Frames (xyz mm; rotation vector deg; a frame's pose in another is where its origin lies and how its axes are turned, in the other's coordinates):
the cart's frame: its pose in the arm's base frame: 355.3 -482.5 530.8 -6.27 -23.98 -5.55
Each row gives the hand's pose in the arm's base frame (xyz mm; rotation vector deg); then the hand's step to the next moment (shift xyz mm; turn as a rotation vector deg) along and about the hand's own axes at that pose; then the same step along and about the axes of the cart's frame.
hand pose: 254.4 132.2 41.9 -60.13 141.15 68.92
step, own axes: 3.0 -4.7 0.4 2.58 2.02 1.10
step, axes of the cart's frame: -0.7 -2.6 -4.9 -3.37 0.01 0.78
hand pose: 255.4 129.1 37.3 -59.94 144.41 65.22
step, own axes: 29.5 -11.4 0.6 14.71 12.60 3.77
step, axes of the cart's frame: -19.5 -20.1 -14.8 -18.54 -1.45 6.59
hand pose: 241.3 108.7 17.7 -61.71 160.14 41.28
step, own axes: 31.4 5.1 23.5 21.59 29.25 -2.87
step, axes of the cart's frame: -37.0 -6.9 -12.2 -28.11 -0.67 23.22
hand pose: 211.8 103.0 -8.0 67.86 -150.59 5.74
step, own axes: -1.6 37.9 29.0 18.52 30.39 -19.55
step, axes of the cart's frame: -42.6 19.8 -8.4 -18.14 4.24 36.08
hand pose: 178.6 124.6 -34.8 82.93 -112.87 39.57
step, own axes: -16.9 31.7 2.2 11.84 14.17 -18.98
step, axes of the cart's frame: -32.1 16.2 -1.2 -4.34 6.12 25.39
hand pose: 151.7 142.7 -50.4 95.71 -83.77 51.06
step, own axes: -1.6 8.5 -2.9 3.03 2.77 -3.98
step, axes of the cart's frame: -7.8 1.5 4.5 -0.47 1.03 5.61
